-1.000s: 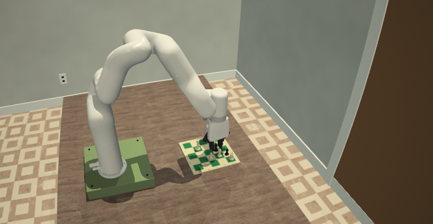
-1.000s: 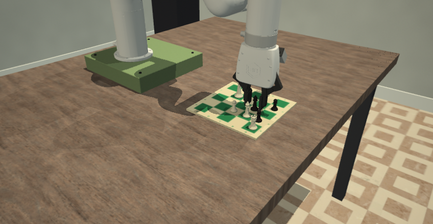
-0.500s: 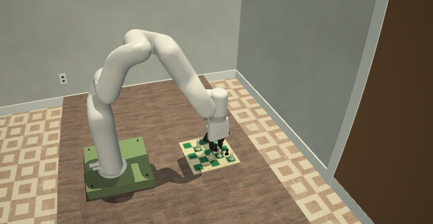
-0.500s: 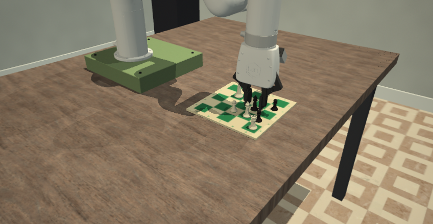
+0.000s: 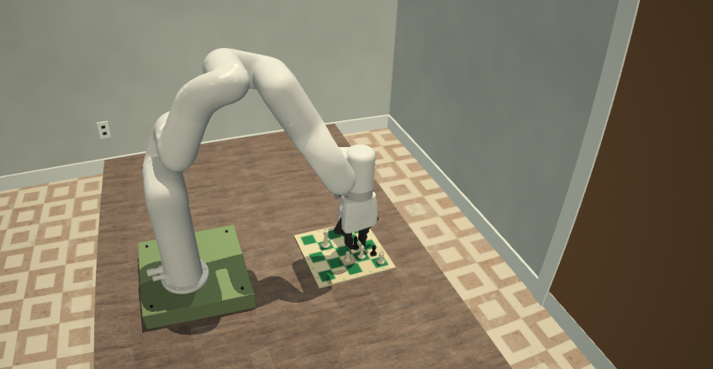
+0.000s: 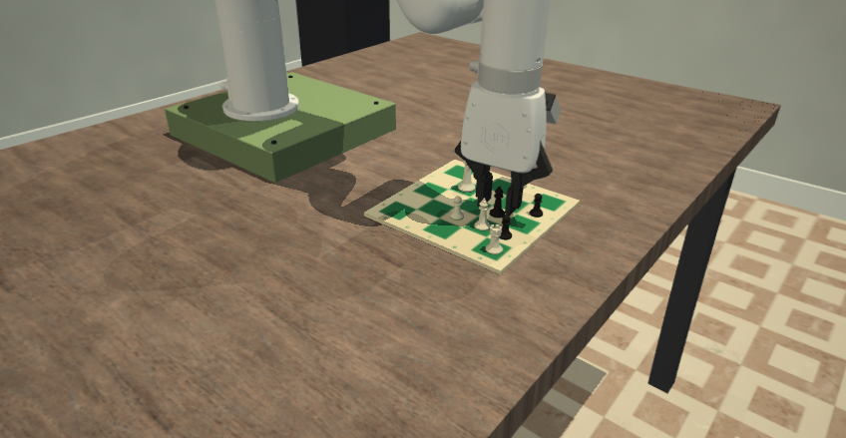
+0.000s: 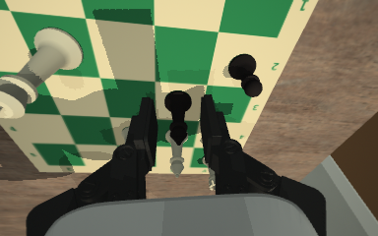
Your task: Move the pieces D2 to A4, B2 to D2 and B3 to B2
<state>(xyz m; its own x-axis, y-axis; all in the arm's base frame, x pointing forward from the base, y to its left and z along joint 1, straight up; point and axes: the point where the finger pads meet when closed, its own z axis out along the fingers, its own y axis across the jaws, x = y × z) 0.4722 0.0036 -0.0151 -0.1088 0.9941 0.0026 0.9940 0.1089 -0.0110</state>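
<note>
My hand is 10 mm above the black bishop. Also, from my hand: chessboard 40 mm behind, 30 mm below; then white pawn 40 mm behind, 40 mm to the right, 20 mm below; then white king 70 mm behind, 40 mm to the left.
</note>
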